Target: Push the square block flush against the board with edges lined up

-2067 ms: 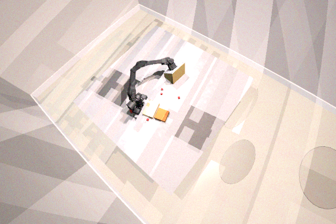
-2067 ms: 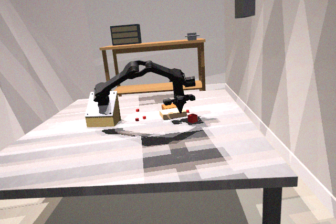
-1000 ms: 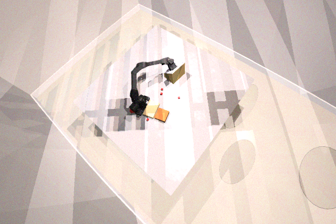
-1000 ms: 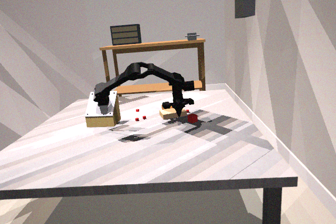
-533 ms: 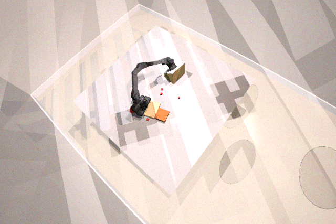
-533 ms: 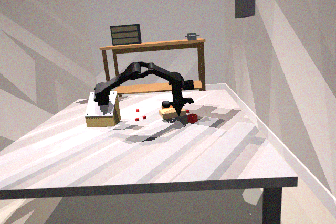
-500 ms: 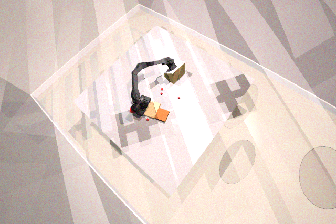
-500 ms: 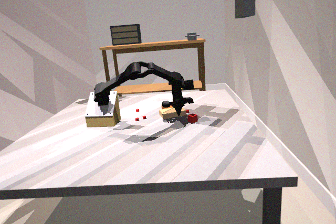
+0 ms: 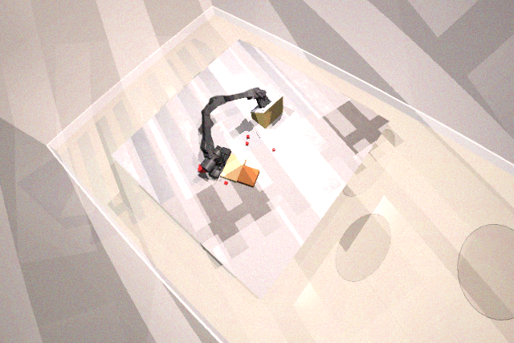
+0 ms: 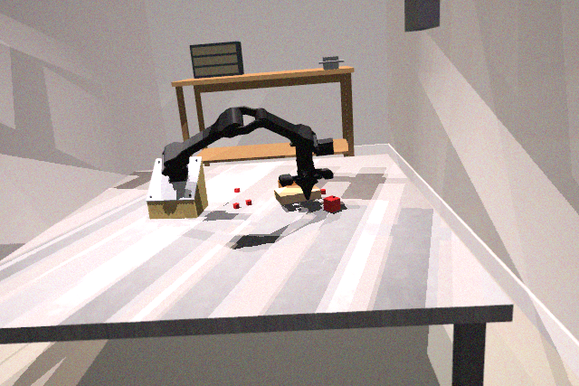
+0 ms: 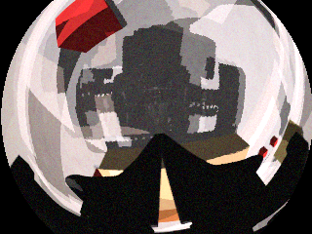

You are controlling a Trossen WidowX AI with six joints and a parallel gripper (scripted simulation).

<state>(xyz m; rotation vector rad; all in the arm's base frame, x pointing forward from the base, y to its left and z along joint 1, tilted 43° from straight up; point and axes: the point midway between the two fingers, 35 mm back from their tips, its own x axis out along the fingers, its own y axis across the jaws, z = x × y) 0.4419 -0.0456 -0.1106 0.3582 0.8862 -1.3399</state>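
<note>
Right now my gripper tip is 40 mm past the board, 50 mm to the right of it and 10 mm below it. The rest, counted from my gripper tip: orange square block (60 mm behind, 160 mm to the left, 10 mm above); red cube (90 mm ahead, 90 mm to the right, 10 mm above).
</note>
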